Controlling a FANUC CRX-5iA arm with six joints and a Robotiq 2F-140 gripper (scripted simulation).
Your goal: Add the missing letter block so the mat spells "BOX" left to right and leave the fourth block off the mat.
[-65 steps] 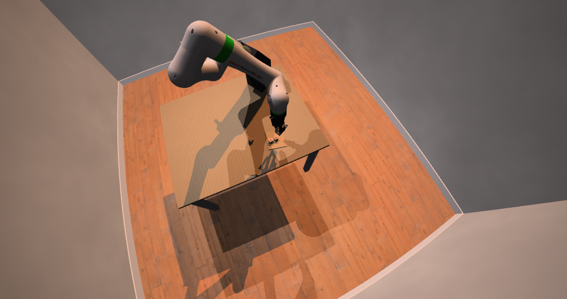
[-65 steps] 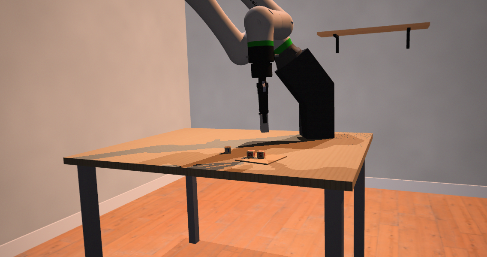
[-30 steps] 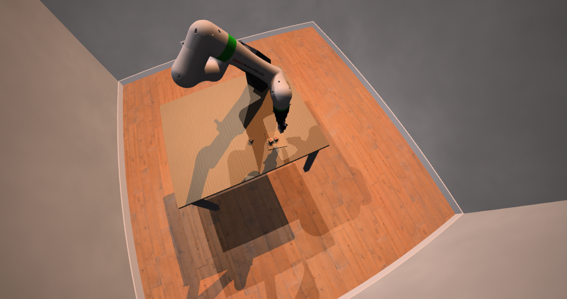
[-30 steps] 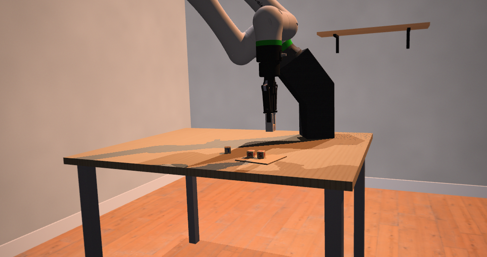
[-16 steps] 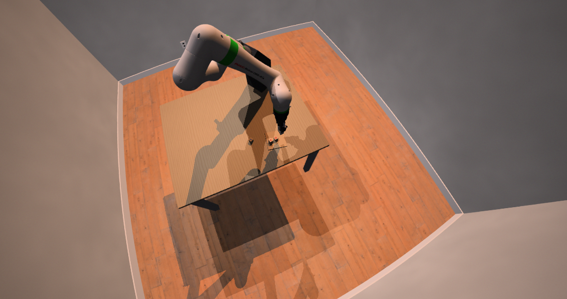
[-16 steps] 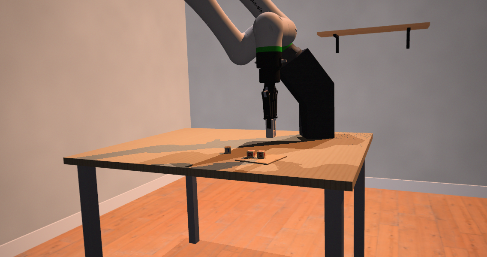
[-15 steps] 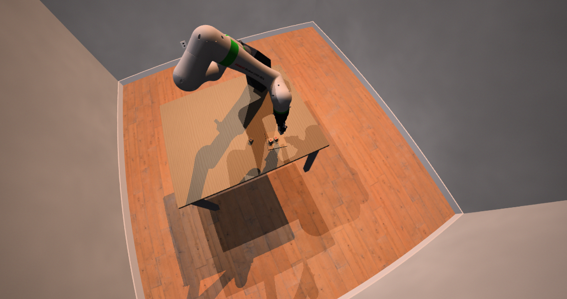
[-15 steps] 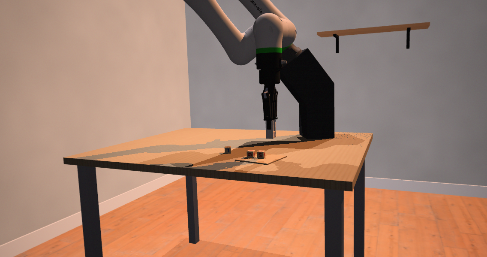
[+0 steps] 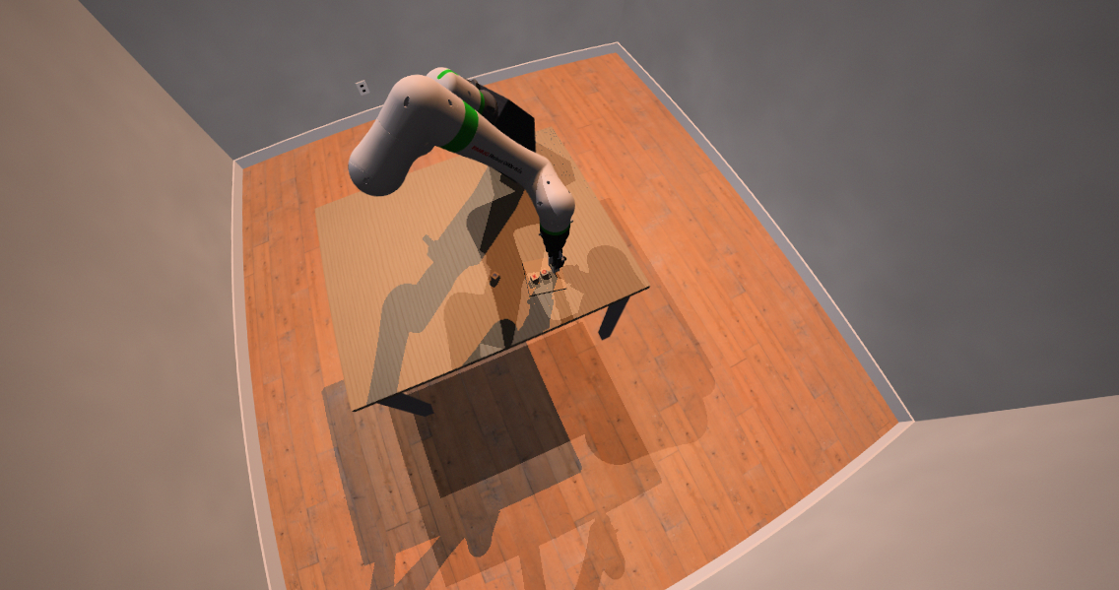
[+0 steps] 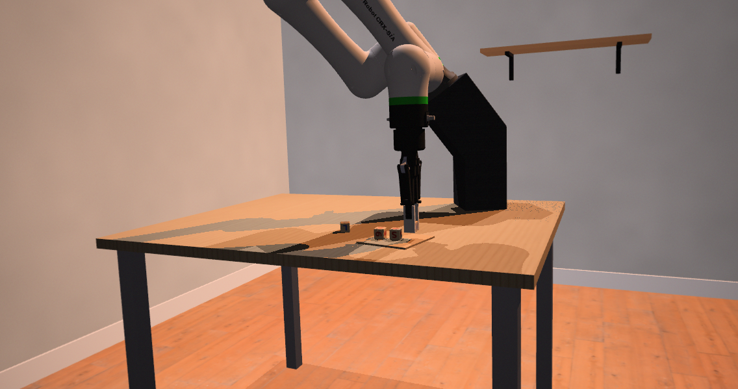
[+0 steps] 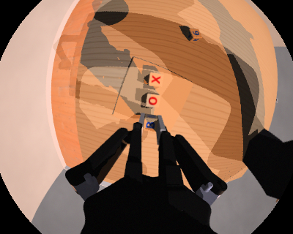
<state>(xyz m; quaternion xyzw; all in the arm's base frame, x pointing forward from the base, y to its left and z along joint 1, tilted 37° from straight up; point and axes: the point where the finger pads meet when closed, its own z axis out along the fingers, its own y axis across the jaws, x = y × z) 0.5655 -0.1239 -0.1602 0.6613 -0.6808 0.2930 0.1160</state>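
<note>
My hand is 6 cm above the thin mat and 4 cm to the left of it.
</note>
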